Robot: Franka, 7 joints.
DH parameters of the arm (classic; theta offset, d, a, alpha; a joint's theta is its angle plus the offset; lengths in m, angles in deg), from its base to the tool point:
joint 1: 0 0.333 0 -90
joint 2: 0 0 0 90
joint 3: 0 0.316 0.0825 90
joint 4: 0 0 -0.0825 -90
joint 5: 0 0.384 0 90
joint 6: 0 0 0.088 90
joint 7: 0 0.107 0 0
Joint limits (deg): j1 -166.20..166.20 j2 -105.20..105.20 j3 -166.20..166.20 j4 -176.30..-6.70 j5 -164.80..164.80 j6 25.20..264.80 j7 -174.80..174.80
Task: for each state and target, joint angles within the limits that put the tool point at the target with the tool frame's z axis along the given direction. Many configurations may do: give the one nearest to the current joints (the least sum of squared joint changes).
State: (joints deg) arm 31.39 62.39 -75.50 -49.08 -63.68 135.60 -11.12
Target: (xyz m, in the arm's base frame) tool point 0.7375 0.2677 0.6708 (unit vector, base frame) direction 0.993 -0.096 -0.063
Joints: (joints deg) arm 30.67 49.06 -34.28 -36.23 -27.25 159.17 -11.12
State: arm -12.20 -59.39 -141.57 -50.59 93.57 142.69 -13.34
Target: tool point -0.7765 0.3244 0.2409 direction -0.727 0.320 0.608
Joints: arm -45.42 -85.64 -119.64 -43.26 131.36 123.90 -13.34
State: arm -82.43 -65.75 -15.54 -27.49 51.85 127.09 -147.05
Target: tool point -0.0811 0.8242 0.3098 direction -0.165 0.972 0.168
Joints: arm -86.05 -89.20 -43.82 -6.85 31.10 175.96 -147.05
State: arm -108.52 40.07 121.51 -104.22 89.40 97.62 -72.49
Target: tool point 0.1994 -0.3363 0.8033 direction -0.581 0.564 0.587
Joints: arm -124.30 74.01 125.14 -103.53 87.36 72.32 -72.49
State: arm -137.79 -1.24 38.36 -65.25 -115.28 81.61 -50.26
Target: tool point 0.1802 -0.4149 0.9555 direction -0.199 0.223 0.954
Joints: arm -145.81 -19.66 62.12 -81.69 -152.91 91.97 -50.26
